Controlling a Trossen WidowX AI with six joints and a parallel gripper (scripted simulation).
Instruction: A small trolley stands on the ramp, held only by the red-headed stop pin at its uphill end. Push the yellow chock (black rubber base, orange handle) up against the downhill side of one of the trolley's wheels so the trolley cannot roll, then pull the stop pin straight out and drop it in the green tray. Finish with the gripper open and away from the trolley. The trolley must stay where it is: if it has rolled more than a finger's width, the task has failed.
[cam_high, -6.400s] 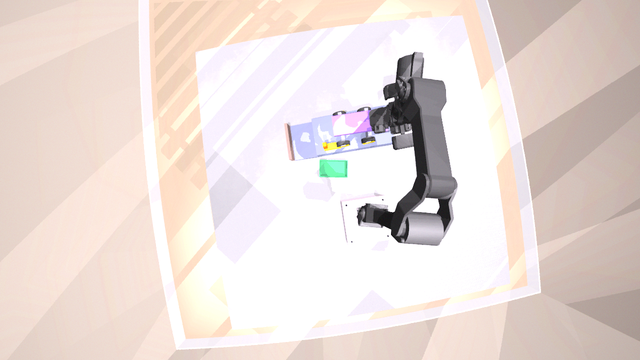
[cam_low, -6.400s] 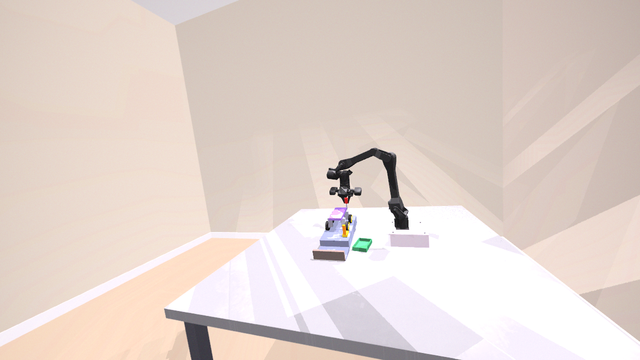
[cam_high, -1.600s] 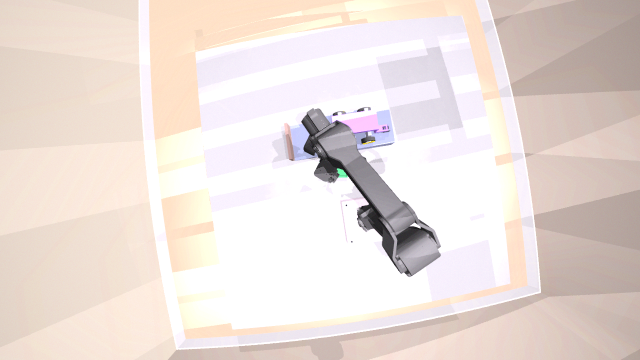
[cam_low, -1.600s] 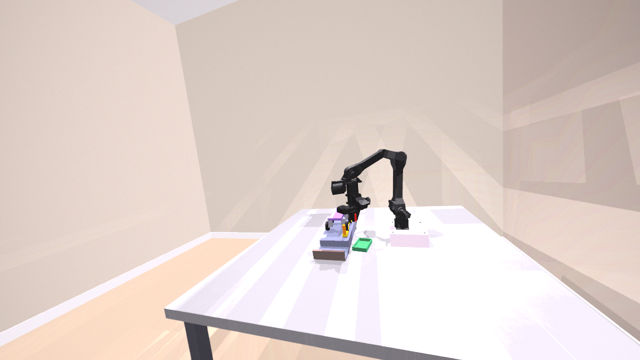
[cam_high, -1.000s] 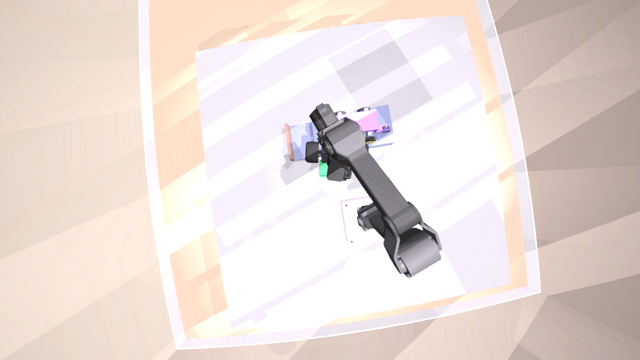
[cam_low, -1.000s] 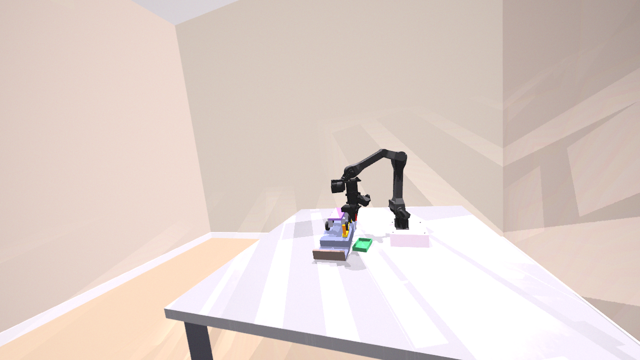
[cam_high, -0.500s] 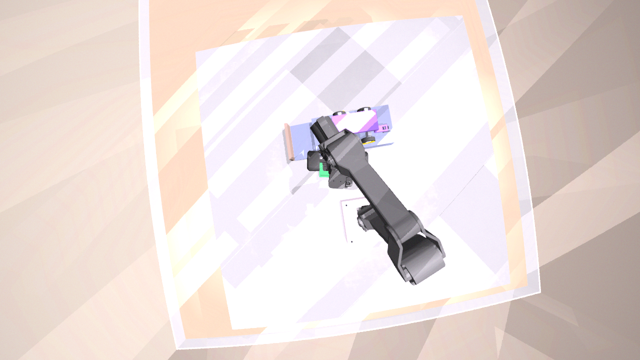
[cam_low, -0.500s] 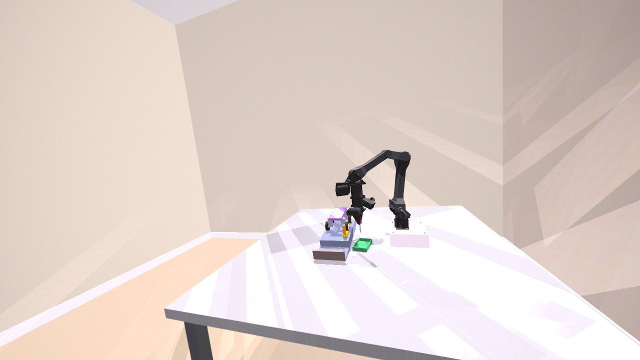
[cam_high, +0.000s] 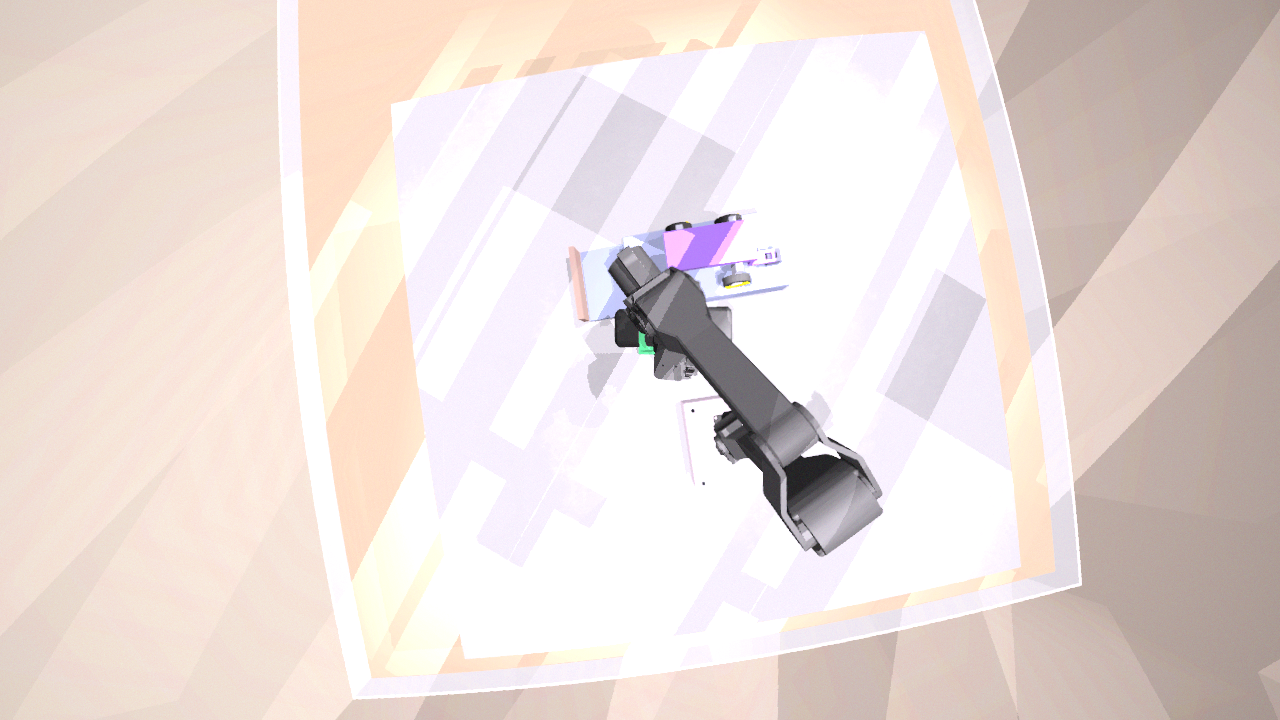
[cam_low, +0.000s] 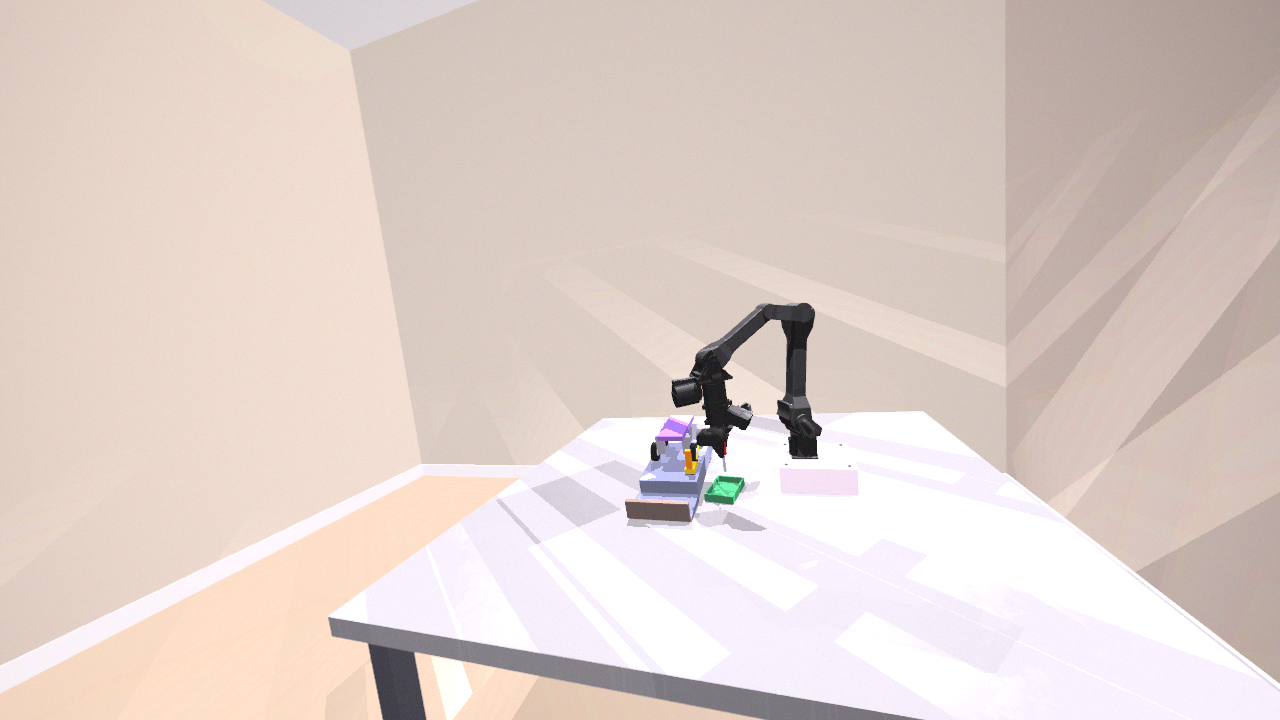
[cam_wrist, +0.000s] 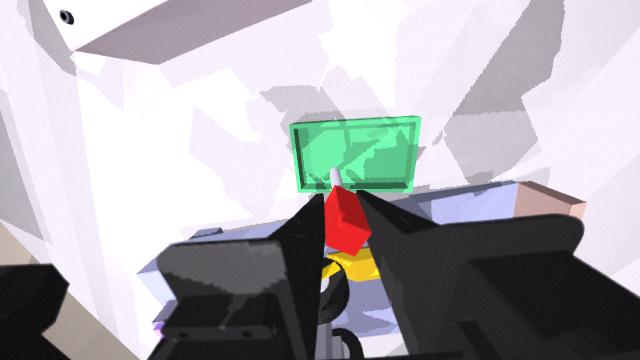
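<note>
My gripper tip is now 1 cm to the right of the green tray and 10 cm above it. Round my gripper tip: purple trolley 13 cm ahead, 9 cm to the right, 2 cm above; red-headed stop pin right at my gripper tip; yellow chock 8 cm ahead, 1 cm to the left, 1 cm below.
</note>
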